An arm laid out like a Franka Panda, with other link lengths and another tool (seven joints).
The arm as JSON. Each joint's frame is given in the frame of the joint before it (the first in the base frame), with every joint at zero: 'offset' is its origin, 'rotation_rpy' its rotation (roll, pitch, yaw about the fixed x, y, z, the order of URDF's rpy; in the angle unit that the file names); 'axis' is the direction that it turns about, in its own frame. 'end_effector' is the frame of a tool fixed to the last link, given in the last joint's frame.
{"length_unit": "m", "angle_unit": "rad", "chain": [
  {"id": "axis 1", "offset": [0.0, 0.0, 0.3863], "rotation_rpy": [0.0, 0.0, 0.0], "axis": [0.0, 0.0, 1.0]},
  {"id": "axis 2", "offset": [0.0, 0.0, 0.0], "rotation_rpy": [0.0, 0.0, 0.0], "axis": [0.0, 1.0, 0.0]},
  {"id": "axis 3", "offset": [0.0, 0.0, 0.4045], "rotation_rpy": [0.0, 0.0, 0.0], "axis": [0.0, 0.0, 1.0]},
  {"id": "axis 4", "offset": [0.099, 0.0, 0.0], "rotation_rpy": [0.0, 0.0, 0.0], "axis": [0.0, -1.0, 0.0]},
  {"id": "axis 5", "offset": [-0.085, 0.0, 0.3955], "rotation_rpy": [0.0, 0.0, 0.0], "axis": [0.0, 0.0, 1.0]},
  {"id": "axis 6", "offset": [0.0, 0.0, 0.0], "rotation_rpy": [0.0, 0.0, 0.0], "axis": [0.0, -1.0, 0.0]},
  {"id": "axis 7", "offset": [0.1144, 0.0, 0.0], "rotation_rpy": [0.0, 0.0, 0.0], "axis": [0.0, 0.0, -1.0]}
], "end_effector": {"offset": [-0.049, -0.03, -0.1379], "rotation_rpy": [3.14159, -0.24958, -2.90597]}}
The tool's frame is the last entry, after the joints.
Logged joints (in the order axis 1, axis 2, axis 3, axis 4, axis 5, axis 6, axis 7), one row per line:
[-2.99 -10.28 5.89 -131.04 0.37 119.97 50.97]
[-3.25 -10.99 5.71 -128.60 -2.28 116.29 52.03]
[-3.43 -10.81 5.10 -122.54 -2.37 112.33 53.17]
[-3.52 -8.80 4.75 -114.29 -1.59 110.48 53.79]
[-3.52 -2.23 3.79 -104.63 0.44 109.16 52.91]
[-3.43 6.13 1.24 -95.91 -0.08 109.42 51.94]
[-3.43 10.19 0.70 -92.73 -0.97 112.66 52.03]
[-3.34 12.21 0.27 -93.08 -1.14 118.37 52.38]
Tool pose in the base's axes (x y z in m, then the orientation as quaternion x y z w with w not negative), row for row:
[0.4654 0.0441 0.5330 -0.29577 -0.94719 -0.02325 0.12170]
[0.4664 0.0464 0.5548 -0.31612 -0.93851 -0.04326 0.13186]
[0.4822 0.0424 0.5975 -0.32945 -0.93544 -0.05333 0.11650]
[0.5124 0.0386 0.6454 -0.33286 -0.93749 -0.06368 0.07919]
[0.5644 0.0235 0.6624 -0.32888 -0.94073 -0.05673 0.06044]
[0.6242 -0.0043 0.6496 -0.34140 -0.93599 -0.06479 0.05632]
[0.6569 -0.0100 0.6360 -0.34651 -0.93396 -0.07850 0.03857]
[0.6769 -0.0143 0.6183 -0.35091 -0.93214 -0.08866 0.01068]
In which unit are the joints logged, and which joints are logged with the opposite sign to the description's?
The joints are logged in degrees. Opposite sign: axis 5.
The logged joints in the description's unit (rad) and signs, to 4 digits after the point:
[-0.0522 -0.1794 0.1028 -2.2871 -0.0065 2.0939 0.8896]
[-0.0567 -0.1918 0.0997 -2.2445 0.0398 2.0296 0.9081]
[-0.0599 -0.1887 0.0890 -2.1387 0.0414 1.9605 0.9280]
[-0.0614 -0.1536 0.0829 -1.9947 0.0278 1.9282 0.9388]
[-0.0614 -0.0389 0.0661 -1.8261 -0.0077 1.9052 0.9235]
[-0.0599 0.1070 0.0216 -1.6739 0.0014 1.9097 0.9065]
[-0.0599 0.1778 0.0122 -1.6184 0.0169 1.9663 0.9081]
[-0.0583 0.2131 0.0047 -1.6246 0.0199 2.0659 0.9142]

